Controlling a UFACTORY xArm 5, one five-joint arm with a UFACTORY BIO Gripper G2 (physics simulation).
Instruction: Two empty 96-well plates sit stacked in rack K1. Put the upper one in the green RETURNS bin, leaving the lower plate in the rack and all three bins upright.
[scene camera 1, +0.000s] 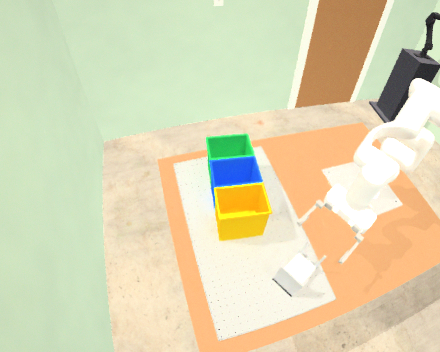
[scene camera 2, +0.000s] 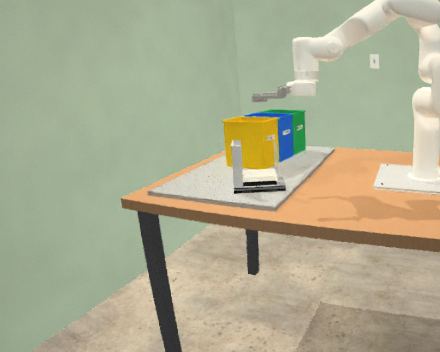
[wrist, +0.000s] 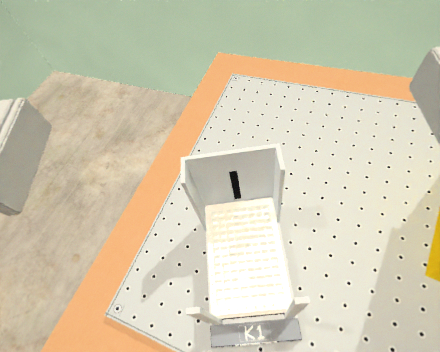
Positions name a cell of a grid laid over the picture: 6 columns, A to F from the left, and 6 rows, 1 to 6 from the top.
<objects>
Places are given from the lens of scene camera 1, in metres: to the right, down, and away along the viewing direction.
my gripper (scene camera 1: E5): 0.28, 0.19, 0.69
yellow bin (scene camera 1: D4): 0.09, 0.15, 1.07
green bin (scene camera 1: D3): 0.04, -0.13, 1.15
blue bin (scene camera 1: D3): 0.10, -0.02, 1.08
</objects>
